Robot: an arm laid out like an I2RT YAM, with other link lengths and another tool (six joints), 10 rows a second.
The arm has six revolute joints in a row. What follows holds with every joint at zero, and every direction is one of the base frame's. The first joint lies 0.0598 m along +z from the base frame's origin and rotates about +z. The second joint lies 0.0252 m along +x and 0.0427 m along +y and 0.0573 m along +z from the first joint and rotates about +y. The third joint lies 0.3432 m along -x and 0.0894 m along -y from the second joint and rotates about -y. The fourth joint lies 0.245 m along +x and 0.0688 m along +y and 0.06 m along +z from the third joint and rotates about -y. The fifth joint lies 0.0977 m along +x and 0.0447 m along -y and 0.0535 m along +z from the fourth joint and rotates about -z. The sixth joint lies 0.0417 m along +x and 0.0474 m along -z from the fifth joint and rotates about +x. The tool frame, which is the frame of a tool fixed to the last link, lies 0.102 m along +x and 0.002 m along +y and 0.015 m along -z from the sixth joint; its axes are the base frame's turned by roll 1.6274, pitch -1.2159 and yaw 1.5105 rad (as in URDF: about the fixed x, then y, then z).
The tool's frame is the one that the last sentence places.
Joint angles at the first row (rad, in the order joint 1, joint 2, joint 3, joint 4, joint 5, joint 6):
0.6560 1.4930 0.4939 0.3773 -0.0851 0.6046
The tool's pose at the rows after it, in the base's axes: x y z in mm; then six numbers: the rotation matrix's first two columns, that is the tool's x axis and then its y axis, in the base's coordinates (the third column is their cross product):
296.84 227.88 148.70 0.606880 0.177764 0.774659 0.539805 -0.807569 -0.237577
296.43 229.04 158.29 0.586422 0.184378 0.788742 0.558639 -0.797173 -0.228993
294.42 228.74 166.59 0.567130 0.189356 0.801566 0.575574 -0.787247 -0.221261
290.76 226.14 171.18 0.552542 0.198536 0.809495 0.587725 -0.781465 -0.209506
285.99 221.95 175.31 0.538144 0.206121 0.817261 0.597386 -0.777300 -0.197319
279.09 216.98 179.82 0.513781 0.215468 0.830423 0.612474 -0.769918 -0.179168
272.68 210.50 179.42 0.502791 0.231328 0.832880 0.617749 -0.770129 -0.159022
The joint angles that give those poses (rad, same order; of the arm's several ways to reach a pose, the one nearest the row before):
0.6559 1.4756 0.5040 0.3629 -0.0851 0.5883
0.6565 1.4524 0.5166 0.3460 -0.0930 0.5708
0.6565 1.4265 0.5212 0.3333 -0.1012 0.5550
0.6564 1.4004 0.5172 0.3195 -0.1043 0.5385
0.6552 1.3686 0.5079 0.3054 -0.1057 0.5227
0.6564 1.3278 0.4885 0.3007 -0.1063 0.5008
0.6565 1.2947 0.4710 0.2825 -0.0994 0.4810

